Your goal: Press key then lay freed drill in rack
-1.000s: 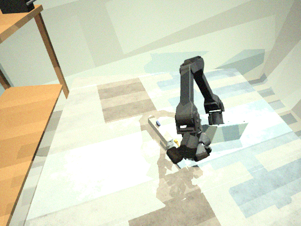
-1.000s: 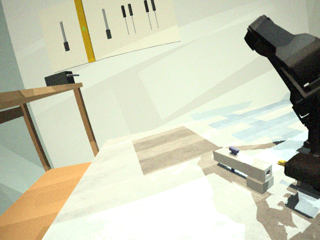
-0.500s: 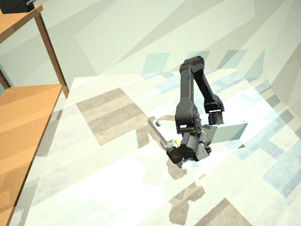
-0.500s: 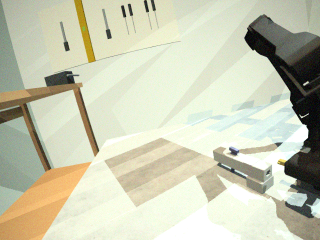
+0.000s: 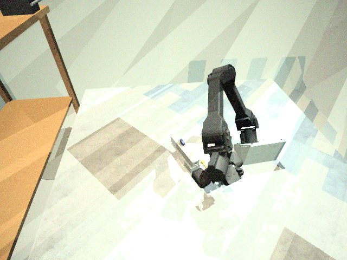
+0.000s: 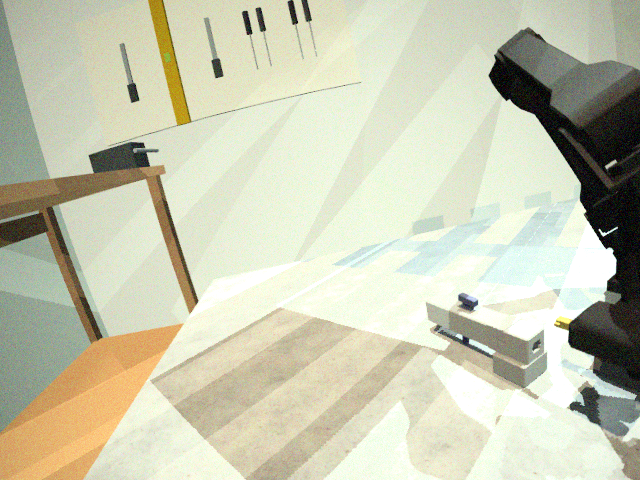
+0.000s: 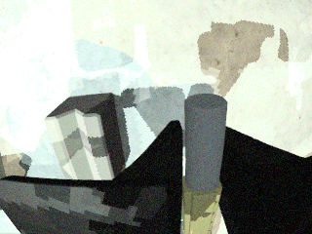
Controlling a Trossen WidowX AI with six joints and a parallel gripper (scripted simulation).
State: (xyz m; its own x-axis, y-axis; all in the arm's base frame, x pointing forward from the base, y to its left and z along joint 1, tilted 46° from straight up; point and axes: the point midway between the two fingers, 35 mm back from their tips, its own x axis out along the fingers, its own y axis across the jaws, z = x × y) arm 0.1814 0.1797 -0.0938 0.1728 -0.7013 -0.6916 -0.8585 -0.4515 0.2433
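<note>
Now: the drill 2 cm ahead of my gripper tip, 3 cm to the right of it and 3 cm above it. The rest, counted from my gripper tip: fixture block 10 cm ahead, 17 cm to the right, 2 cm below; then blue key 11 cm ahead, 19 cm to the right, 1 cm below; then rack 4 cm behind, 6 cm to the right, 4 cm below.
</note>
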